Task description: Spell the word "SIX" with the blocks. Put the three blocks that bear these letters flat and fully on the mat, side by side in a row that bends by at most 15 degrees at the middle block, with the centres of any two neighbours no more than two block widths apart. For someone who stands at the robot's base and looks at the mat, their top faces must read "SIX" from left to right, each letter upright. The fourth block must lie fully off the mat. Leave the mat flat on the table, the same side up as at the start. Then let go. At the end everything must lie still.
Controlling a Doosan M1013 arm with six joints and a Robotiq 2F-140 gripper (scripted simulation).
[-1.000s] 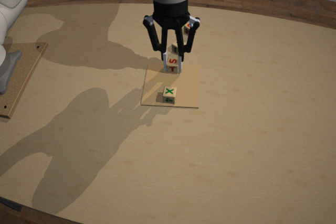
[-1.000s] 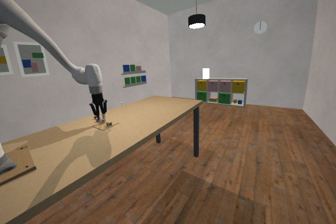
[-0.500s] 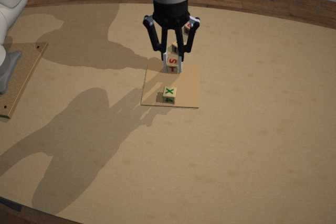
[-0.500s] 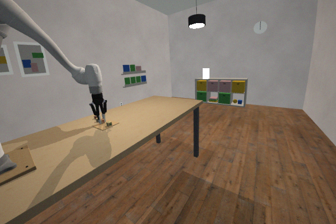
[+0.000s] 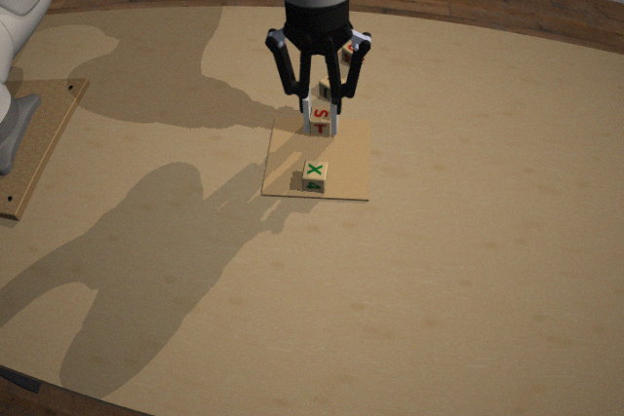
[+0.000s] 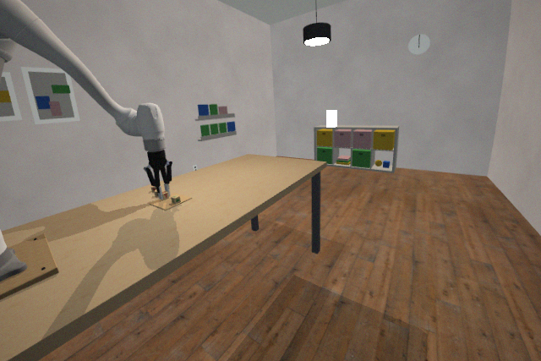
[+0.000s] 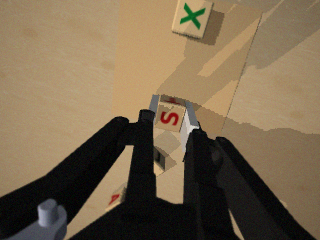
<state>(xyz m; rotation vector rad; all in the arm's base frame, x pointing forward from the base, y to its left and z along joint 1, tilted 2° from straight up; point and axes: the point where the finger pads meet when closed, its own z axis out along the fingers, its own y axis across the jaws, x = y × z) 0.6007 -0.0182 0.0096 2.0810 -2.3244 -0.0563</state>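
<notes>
Right now the S block is 20 mm below my hand. From my hand the other things lie so: tan mat: 50 mm to the right, 40 mm below; I block: 80 mm to the left, 30 mm below, 20 mm ahead; letter block: 100 mm to the right, 20 mm below, 10 mm behind.
</notes>
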